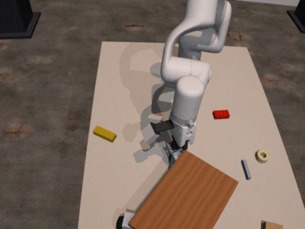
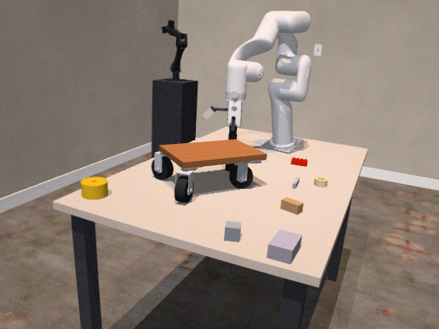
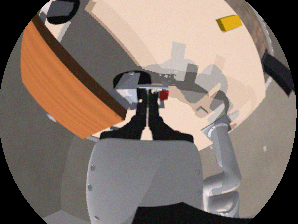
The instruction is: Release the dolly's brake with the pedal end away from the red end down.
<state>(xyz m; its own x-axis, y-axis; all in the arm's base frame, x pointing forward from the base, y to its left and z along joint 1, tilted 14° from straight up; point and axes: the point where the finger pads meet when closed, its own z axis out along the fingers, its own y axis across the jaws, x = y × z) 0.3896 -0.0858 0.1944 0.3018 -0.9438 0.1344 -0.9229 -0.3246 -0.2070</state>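
Now: hand 1 cm past the caster brake pedal and 3 cm above it. The rest, counted from my hand: yellow block (12 cm behind, 25 cm to the right, 11 cm below); then red brick (21 cm behind, 23 cm to the left, 10 cm below); then grey bar (5 cm ahead, 27 cm to the left, 11 cm below).
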